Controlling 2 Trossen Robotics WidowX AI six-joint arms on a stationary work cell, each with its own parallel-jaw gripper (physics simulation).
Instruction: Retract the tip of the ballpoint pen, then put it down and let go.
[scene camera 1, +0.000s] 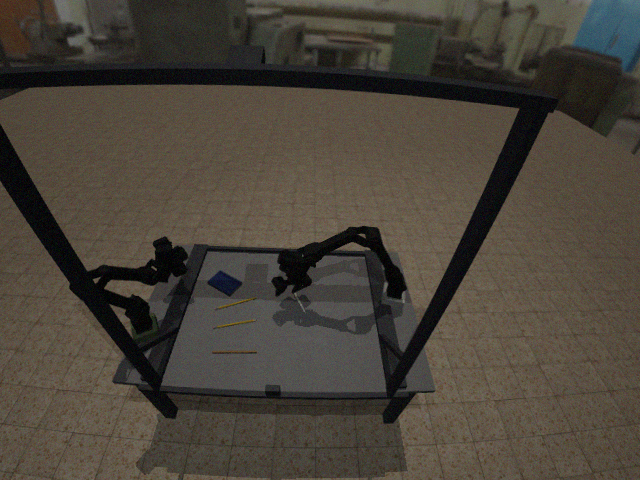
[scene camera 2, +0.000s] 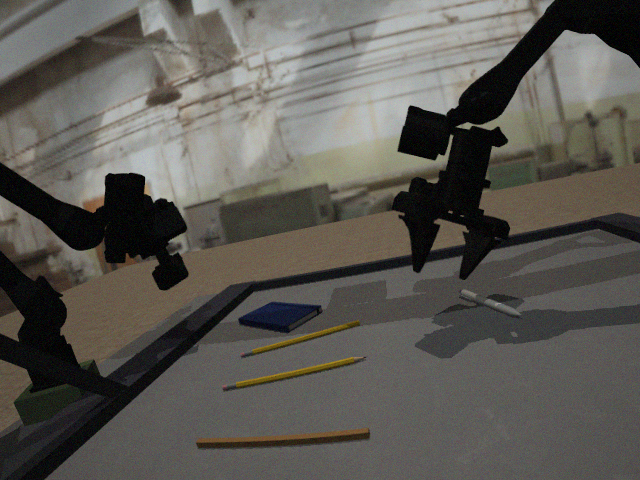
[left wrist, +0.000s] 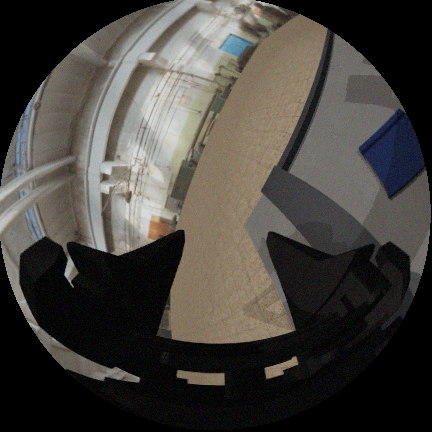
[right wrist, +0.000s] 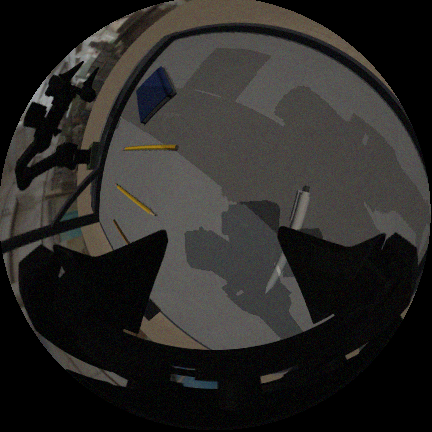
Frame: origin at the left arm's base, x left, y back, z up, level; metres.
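Where they show: left gripper, fingertip midpoint: (scene camera 2: 173, 245) (left wrist: 226, 236); right gripper, fingertip midpoint: (scene camera 1: 284, 294) (scene camera 2: 440, 276) (right wrist: 223, 234); left arm's base, origin of the base link: (scene camera 1: 143, 325) (right wrist: 88, 156); right arm's base, origin of the base link: (scene camera 1: 394, 292).
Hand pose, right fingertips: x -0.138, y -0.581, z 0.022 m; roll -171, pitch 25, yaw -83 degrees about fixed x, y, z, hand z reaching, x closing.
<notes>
Each offset is from my right fingertips to the top centre of the thing.
The white-grey ballpoint pen @(dx -0.026, dy -0.059, dz -0.049 m) (scene camera 1: 299, 302) (scene camera 2: 490, 303) (right wrist: 301, 209) lies on the table, its tapered end toward the lower right in scene camera 2. In the right wrist view its dark-capped end points up, and the right-hand finger covers part of its barrel. Whether the writing tip is out is too small to tell. My right gripper (scene camera 2: 440, 274) (right wrist: 223, 234) is open and empty, above the table and close to the pen, not touching it. My left gripper (left wrist: 226, 236) (right wrist: 90, 63) is open and empty, raised at the table's left side, far from the pen.
A dark blue notebook @(dx +0.235, dy +0.201, dz -0.050 m) (scene camera 1: 224, 282) (scene camera 2: 280, 316) (left wrist: 395, 152) (right wrist: 156, 95) lies at the back left. Two yellow pencils @(dx +0.099, dy +0.198, dz -0.055 m) (scene camera 2: 302, 338) @(dx -0.001, dy +0.235, dz -0.053 m) (scene camera 2: 297, 373) and an orange-brown stick @(dx -0.123, dy +0.286, dz -0.055 m) (scene camera 2: 284, 438) lie left of the pen. Dark frame posts (scene camera 1: 467, 237) rise around the table.
</notes>
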